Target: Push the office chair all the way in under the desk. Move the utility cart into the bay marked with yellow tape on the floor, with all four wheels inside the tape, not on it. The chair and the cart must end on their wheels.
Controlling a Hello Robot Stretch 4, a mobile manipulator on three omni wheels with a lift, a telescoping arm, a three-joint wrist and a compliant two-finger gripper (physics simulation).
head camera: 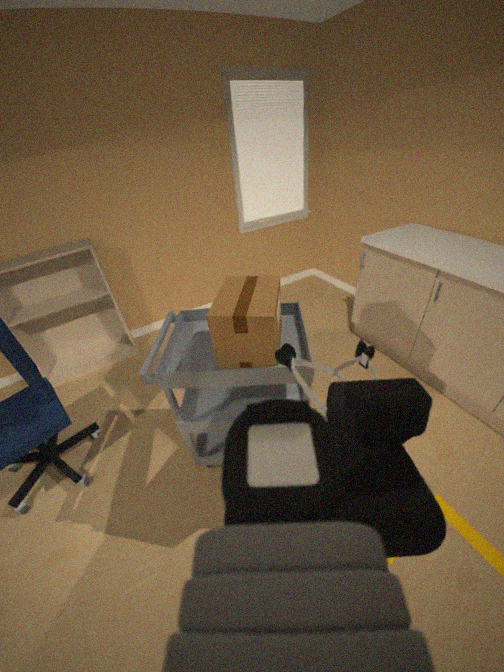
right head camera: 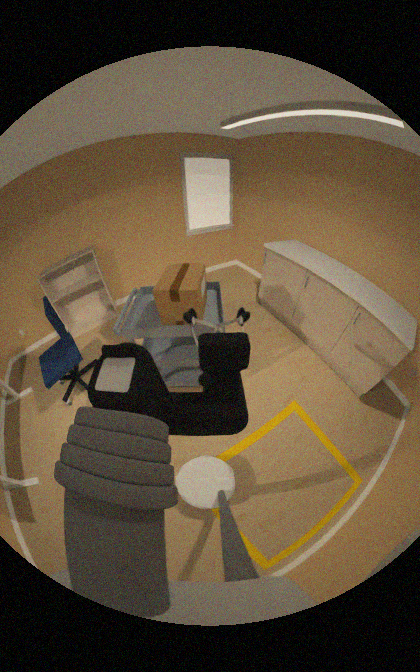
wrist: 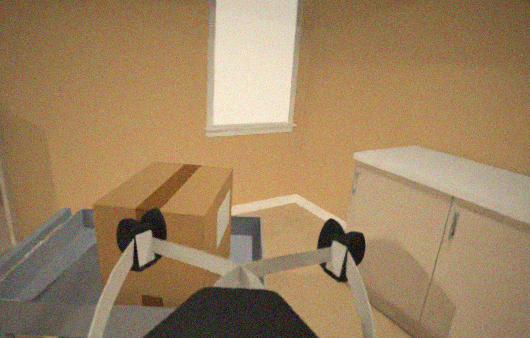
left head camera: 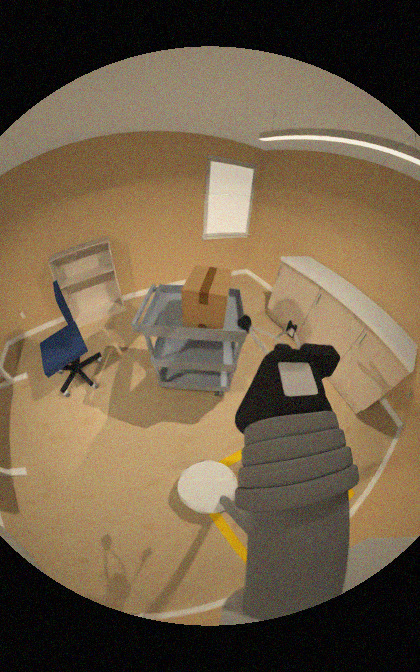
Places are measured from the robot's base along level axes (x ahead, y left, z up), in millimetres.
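Where they show: gripper, fingertip midpoint: (head camera: 322, 348) (wrist: 243, 234).
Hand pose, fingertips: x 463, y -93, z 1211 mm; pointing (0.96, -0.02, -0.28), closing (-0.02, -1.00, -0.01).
Note:
After its pixels a point has its place.
The grey utility cart (head camera: 217, 378) {x 808, y 208, z 795 mm} (left head camera: 190, 334) (right head camera: 150, 331) (wrist: 55, 315) {x 808, y 293, z 805 mm} stands upright ahead, outside the yellow tape (head camera: 469, 534) {x 441, y -909, z -26 mm} (left head camera: 230, 532) (right head camera: 327, 443), which lies nearer and to the right. A cardboard box (head camera: 246, 325) {x 842, y 75, z 1008 mm} (left head camera: 206, 300) (right head camera: 180, 295) (wrist: 160, 240) sits on its top tray. The blue office chair (head camera: 29, 417) {x 911, y 1360, z 443 mm} (left head camera: 62, 347) (right head camera: 60, 361) stands upright left of the cart. My gripper (head camera: 324, 353) {x 463, y -93, z 1211 mm} (left head camera: 268, 325) (right head camera: 217, 316) (wrist: 243, 234) {x 463, y -93, z 1211 mm} is open and empty, near the cart's front right corner at about top-tray height. The arm hides part of the cart. The desk cannot be made out for certain.
A low cabinet (head camera: 401, 303) {x 1690, y -945, z 513 mm} (left head camera: 310, 310) (right head camera: 310, 310) (wrist: 400, 240) {x 1717, y -930, z 503 mm} stands along the right wall. A bookshelf (head camera: 111, 293) {x 1983, y 1257, z 626 mm} (left head camera: 116, 280) (right head camera: 102, 280) stands behind the chair. White bars (left head camera: 17, 471) (right head camera: 22, 481) show at the far left. My round white base part (left head camera: 207, 487) (right head camera: 205, 482) overlaps a tape edge in view.

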